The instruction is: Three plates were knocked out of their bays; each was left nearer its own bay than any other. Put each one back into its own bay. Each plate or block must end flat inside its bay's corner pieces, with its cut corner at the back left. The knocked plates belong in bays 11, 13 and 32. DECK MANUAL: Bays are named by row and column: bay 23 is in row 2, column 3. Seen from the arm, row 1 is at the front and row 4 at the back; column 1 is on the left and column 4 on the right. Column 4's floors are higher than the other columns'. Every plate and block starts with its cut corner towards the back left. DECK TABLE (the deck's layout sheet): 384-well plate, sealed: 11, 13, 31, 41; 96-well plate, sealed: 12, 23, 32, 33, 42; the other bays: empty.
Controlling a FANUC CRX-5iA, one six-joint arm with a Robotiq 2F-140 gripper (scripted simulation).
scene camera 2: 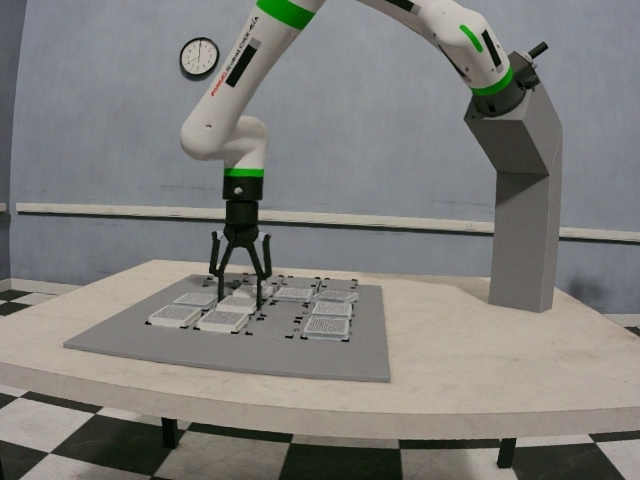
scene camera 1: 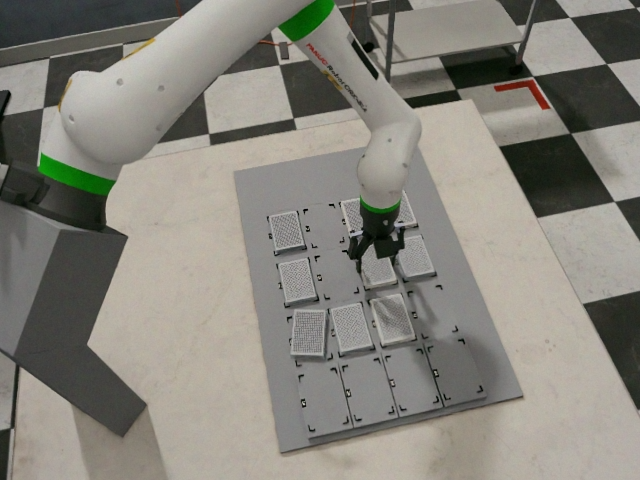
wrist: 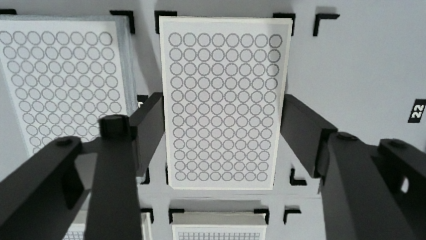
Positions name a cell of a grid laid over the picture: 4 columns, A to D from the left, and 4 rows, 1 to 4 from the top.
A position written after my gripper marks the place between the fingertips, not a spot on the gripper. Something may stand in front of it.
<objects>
My gripper shows in scene camera 2 (B3), in scene camera 1 (C3) and in the wrist view (C2).
</objects>
